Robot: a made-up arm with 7 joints. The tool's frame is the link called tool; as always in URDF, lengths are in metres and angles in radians.
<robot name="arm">
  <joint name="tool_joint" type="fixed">
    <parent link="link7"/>
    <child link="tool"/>
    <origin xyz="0.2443 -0.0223 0.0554" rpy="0 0 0"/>
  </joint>
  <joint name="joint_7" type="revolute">
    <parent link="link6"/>
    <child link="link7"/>
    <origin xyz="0.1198 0.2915 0.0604" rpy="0 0 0"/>
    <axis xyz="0 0 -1"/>
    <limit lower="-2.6" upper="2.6"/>
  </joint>
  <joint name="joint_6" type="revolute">
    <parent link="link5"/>
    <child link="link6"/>
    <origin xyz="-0.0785 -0.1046 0.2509" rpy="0 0 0"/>
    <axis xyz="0 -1 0"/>
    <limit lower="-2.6" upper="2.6"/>
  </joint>
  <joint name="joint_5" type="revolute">
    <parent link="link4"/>
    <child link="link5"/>
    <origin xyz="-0.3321 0.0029 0.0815" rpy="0 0 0"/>
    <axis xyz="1 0 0"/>
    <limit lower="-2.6" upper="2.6"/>
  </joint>
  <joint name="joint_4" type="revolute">
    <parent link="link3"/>
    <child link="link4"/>
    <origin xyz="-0.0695 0.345 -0.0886" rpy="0 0 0"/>
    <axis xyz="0 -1 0"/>
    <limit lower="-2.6" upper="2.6"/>
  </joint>
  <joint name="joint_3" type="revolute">
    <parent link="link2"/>
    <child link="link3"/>
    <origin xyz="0.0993 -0.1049 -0.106" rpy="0 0 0"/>
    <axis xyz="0 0 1"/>
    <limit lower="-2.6" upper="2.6"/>
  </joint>
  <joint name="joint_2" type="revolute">
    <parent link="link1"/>
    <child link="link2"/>
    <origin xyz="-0.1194 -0.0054 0.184" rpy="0 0 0"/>
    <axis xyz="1 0 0"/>
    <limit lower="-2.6" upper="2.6"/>
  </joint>
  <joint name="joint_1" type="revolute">
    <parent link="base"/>
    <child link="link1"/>
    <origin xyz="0 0 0.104" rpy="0 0 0"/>
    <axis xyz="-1 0 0"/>
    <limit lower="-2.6" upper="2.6"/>
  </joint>
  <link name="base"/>
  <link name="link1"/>
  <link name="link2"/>
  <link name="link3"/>
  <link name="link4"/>
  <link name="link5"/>
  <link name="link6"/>
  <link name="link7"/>
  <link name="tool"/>
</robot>
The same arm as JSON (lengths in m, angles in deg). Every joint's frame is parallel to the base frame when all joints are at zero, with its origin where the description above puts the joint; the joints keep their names.
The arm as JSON. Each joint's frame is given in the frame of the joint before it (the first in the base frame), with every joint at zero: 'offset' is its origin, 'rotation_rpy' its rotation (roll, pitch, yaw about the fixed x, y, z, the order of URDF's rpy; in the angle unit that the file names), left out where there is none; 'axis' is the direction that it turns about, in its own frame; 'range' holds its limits. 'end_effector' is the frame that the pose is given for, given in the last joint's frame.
{"length_unit": "m", "angle_unit": "deg", "chain": [{"id": "joint_1", "offset": [0.0, 0.0, 0.104], "axis": [-1.0, 0.0, 0.0], "range": [-148.97, 148.97]}, {"id": "joint_2", "offset": [-0.1194, -0.0054, 0.184], "axis": [1.0, 0.0, 0.0], "range": [-148.97, 148.97]}, {"id": "joint_3", "offset": [0.0993, -0.1049, -0.106], "axis": [0.0, 0.0, 1.0], "range": [-148.97, 148.97]}, {"id": "joint_4", "offset": [-0.0695, 0.345, -0.0886], "axis": [0.0, -1.0, 0.0], "range": [-148.97, 148.97]}, {"id": "joint_5", "offset": [-0.3321, 0.0029, 0.0815], "axis": [1.0, 0.0, 0.0], "range": [-148.97, 148.97]}, {"id": "joint_6", "offset": [-0.0785, -0.1046, 0.2509], "axis": [0.0, -1.0, 0.0], "range": [-148.97, 148.97]}, {"id": "joint_7", "offset": [0.1198, 0.2915, 0.0604], "axis": [0.0, 0.0, -1.0], "range": [-148.97, 148.97]}], "end_effector": {"offset": [0.2443, -0.0223, 0.0554]}}
